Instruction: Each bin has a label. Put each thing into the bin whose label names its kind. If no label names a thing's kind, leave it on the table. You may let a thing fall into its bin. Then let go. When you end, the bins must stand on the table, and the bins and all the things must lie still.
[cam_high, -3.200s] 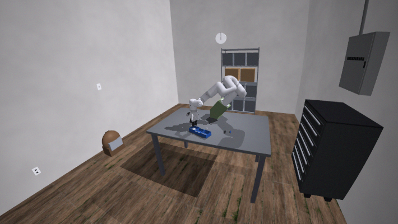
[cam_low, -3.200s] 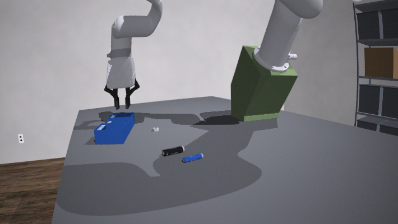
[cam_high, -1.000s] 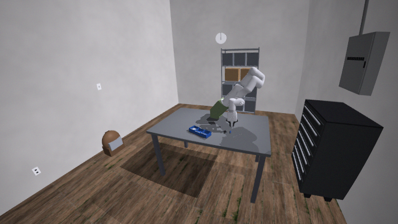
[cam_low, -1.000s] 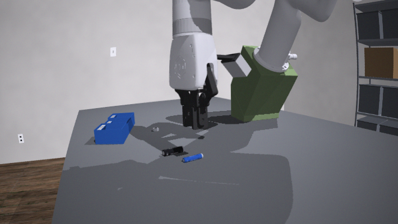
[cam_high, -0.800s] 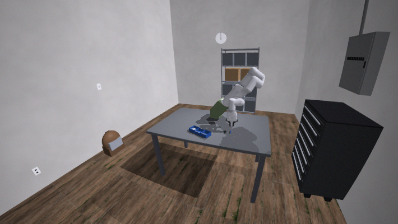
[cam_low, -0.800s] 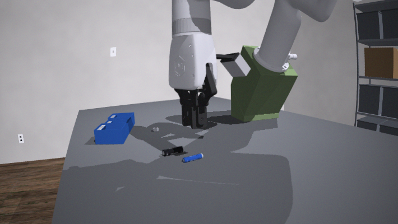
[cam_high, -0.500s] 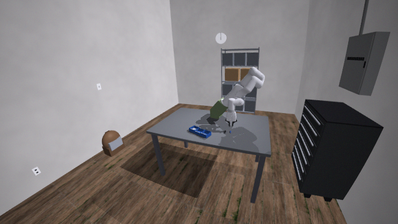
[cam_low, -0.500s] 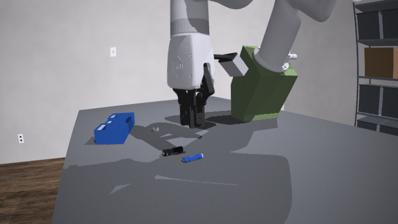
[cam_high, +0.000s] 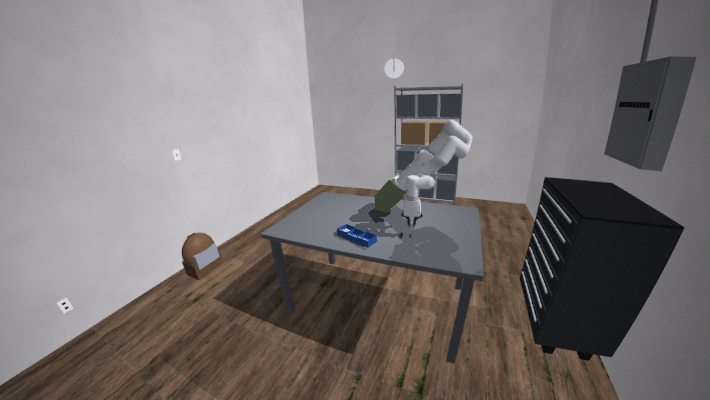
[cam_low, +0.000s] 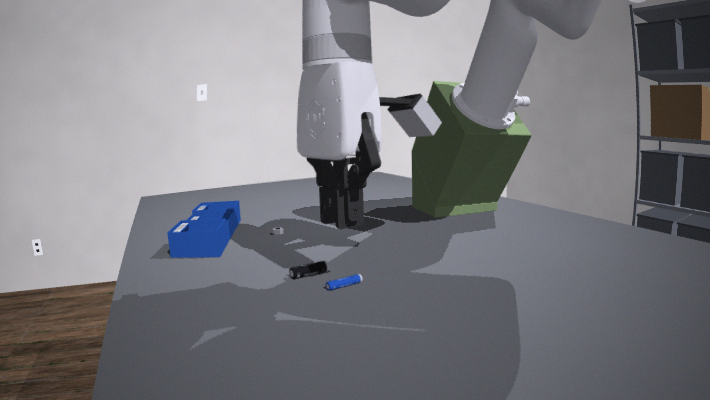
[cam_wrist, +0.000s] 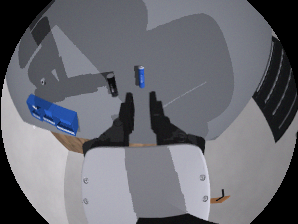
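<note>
The blue battery is 9 cm below my hand. Also, from my hand: blue bin: 29 cm to the right, 16 cm ahead, 7 cm below; small nut: 27 cm to the right, 9 cm below, 4 cm ahead; black battery: 9 cm below, 5 cm to the right, 3 cm ahead.
</note>
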